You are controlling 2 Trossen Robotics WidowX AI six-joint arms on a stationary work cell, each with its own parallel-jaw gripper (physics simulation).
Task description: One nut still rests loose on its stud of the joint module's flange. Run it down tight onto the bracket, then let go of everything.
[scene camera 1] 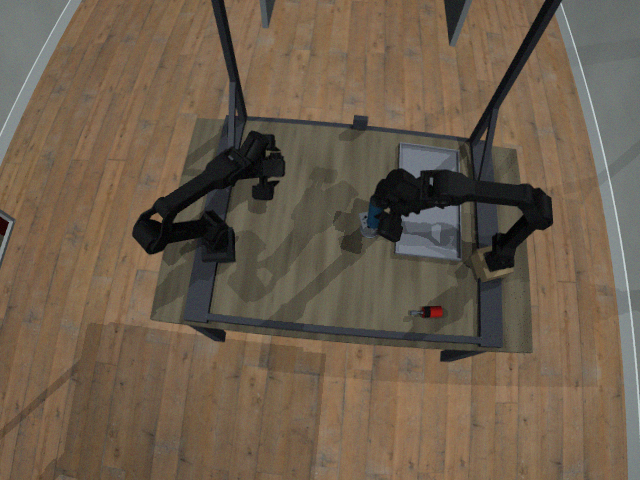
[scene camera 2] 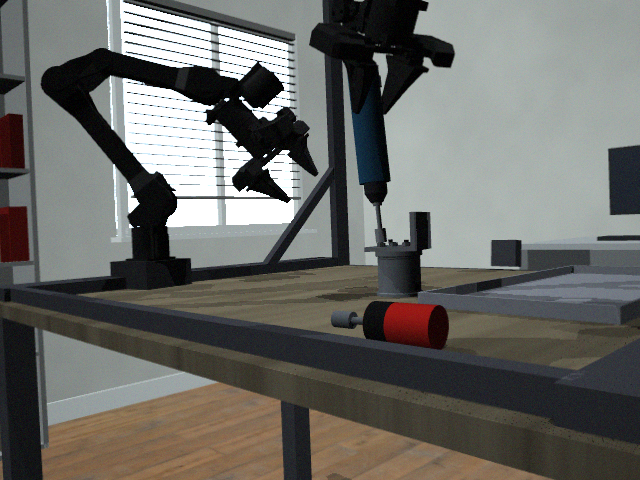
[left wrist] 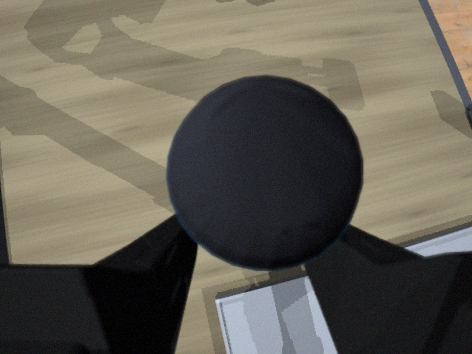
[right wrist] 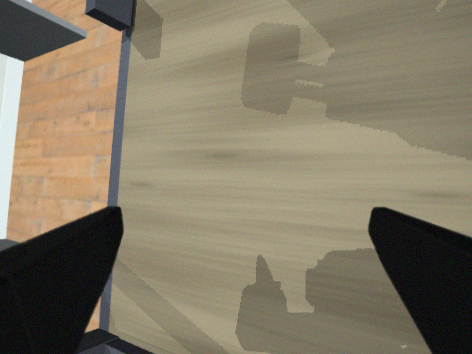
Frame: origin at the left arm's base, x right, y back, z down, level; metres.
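Seen in the pictures: left gripper, fingertip midpoint: point(scene camera 1: 377, 210) point(scene camera 2: 369, 113); right gripper, fingertip midpoint: point(scene camera 2: 303, 188) point(right wrist: 248, 219); left arm's base, origin of the base link: point(scene camera 1: 495, 260); right arm's base, origin of the base link: point(scene camera 1: 216, 243) point(scene camera 2: 150, 259).
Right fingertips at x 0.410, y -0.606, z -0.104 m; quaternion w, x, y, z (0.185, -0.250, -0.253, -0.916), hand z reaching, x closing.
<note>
Offsets run from my right fingertips to a thing's top centre.
My left gripper point(scene camera 1: 383, 210) point(scene camera 2: 372, 109) point(left wrist: 246, 213) is shut on a blue nut driver @(dx -0.232, dy +0.233, dz -0.145 m) point(scene camera 1: 373, 214) point(scene camera 2: 369, 142) point(left wrist: 265, 170), which hangs steeply, slightly tilted. Its socket point(scene camera 2: 380, 236) is at the left part of the flange, over the bracket plate; whether it sits on a nut is too small to tell. The grey joint module @(dx -0.197, dy +0.251, dz +0.094 m) point(scene camera 2: 398, 273) stands upright on the table. The bracket point(scene camera 2: 419, 229) has an upright plate to the right of the socket. A few stud or nut tops show between them; the loose nut cannot be told apart. My right gripper point(scene camera 1: 268, 178) point(scene camera 2: 302, 187) point(right wrist: 248, 219) is open and empty, well away.
A red driver @(dx -0.505, dy +0.347, dz +0.134 m) point(scene camera 1: 433, 311) point(scene camera 2: 413, 324) lies near the table's front edge. A shallow grey tray @(dx -0.135, dy +0.482, dz +0.152 m) point(scene camera 1: 429, 257) point(scene camera 2: 522, 311) point(left wrist: 223, 327) lies right of the module. Dark frame posts point(scene camera 1: 225, 46) point(scene camera 2: 338, 155) rise at the table's edges.
</note>
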